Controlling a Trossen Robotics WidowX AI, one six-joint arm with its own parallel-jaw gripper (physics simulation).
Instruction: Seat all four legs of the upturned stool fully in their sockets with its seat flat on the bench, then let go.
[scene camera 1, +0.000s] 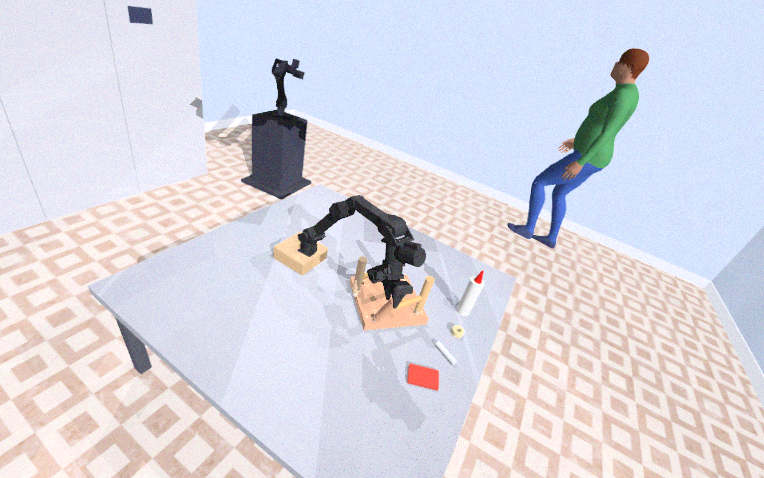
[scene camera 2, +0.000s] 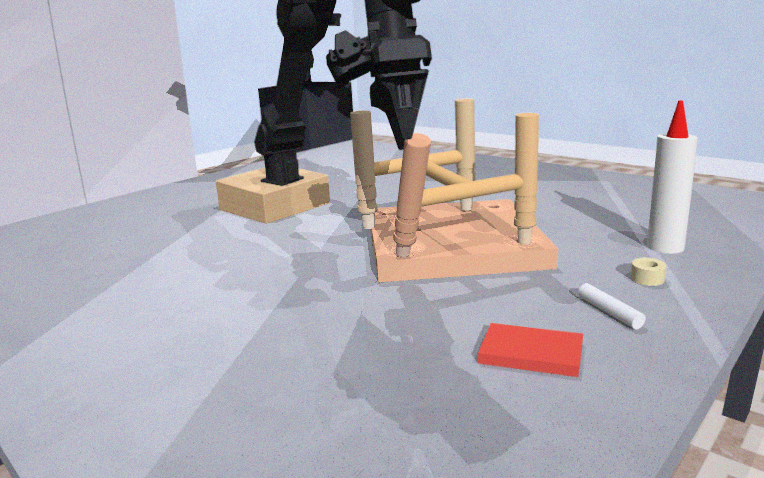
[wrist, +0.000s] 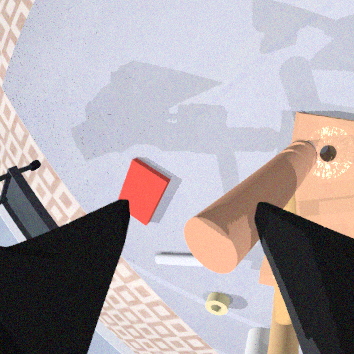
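Seen in the pictures: gripper, between the fingertips: (scene camera 1: 391, 304) (scene camera 2: 405, 144) (wrist: 193, 209); arm's base, origin of its link: (scene camera 1: 307, 250) (scene camera 2: 282, 180).
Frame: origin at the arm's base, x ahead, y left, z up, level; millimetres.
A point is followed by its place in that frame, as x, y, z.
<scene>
The stool's seat (scene camera 1: 392, 323) {473, -128, -36} (scene camera 2: 467, 267) {488, -115, -48} lies upturned, flat on the bench. The near-left leg (scene camera 2: 412, 186) {459, -205, 89} (wrist: 255, 195) {445, -204, 121} leans slightly; the wrist view shows an uncovered socket (wrist: 328, 153) {394, -133, -49} beside its foot. The near-right leg (scene camera 1: 425, 290) {538, -50, 114} (scene camera 2: 526, 157) {544, -48, 103} shows bare pale tenon above the seat. The far-left leg (scene camera 1: 360, 270) {294, -105, 117} (scene camera 2: 363, 152) {299, -101, 99} has its tenon at the seat's left edge. The far-right leg (scene camera 2: 464, 129) {392, 48, 117} shows tenon, with an open hole (scene camera 2: 494, 206) {411, 122, -31} to its right. Rails join the legs. My gripper (scene camera 1: 396, 303) {464, -224, 145} (scene camera 2: 403, 147) {464, -224, 145} (wrist: 193, 209) {464, -224, 145} is open and empty at the near-left leg's top.
Right of the stool are a white bottle (scene camera 1: 468, 298) {701, 111, 37} (scene camera 2: 671, 191) {710, 111, 38} with a red tip, a tape ring (scene camera 2: 647, 277) {715, -24, -49} and a white rod (scene camera 1: 445, 352) {693, -134, -44} (scene camera 2: 611, 306) {700, -142, -45} (wrist: 175, 259) {694, -135, -43}. A red block (scene camera 1: 423, 377) {653, -273, -48} (scene camera 2: 532, 349) {657, -278, -48} (wrist: 145, 192) {638, -260, -48} lies nearer. A person (scene camera 1: 608, 124) stands beyond the bench.
</scene>
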